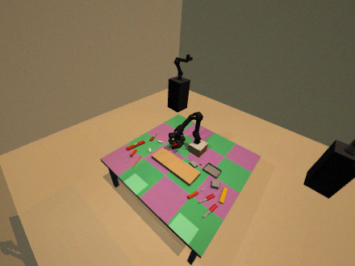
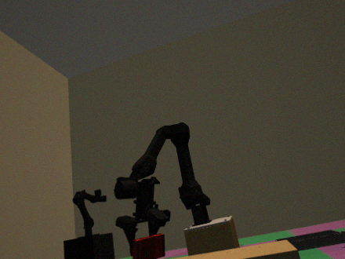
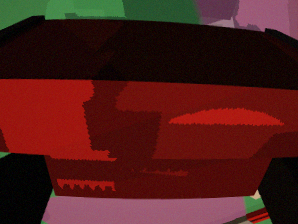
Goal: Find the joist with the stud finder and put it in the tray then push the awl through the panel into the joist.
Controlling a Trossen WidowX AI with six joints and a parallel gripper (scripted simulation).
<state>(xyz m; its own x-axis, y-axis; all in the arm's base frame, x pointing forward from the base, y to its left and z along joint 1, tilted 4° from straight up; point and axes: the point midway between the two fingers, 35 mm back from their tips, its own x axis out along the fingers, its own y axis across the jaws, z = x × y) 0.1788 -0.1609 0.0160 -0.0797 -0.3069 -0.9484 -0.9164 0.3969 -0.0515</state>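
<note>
Right now my gripper tip is 1 cm short of the stud finder and 1 cm to the left of it. The rest, counted from my gripper tip: orange pencil (45 cm ahead, 14 cm to the right, 7 cm below); then awl (3 cm ahead, 6 cm to the right, 7 cm below); then grey tray (4 cm behind, 50 cm to the left, 6 cm below).
</note>
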